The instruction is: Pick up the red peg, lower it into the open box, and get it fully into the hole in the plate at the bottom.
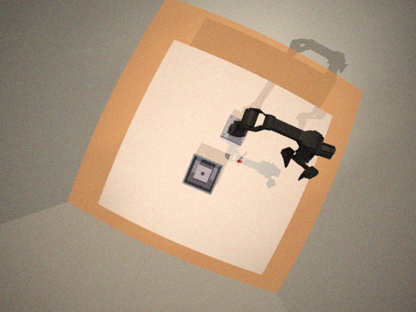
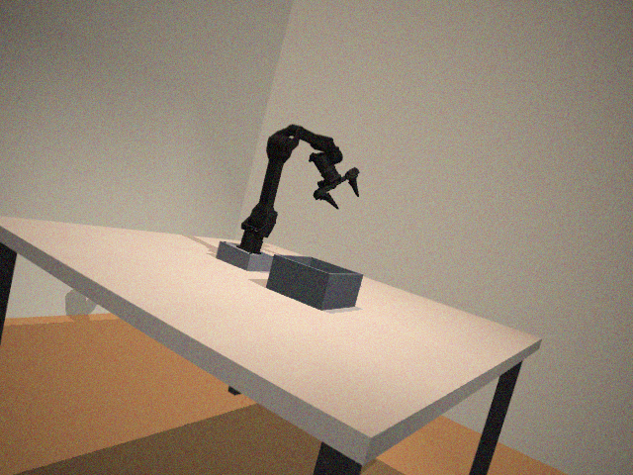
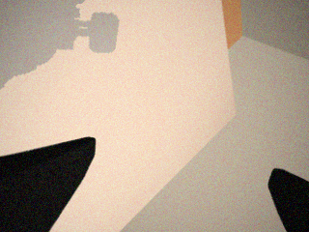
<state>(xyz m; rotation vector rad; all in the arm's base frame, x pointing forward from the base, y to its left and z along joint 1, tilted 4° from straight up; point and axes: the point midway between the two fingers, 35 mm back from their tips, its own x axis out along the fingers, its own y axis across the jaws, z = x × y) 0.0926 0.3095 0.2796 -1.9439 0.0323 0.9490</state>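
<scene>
Right now the red peg is 4 cm ahead of my gripper tip, 22 cm to the right of it and 25 cm below it. From my gripper tip the other things lie so: plate: 20 cm ahead, 40 cm to the right, 24 cm below; then grey box: 20 cm ahead, 40 cm to the right, 26 cm below.
</scene>
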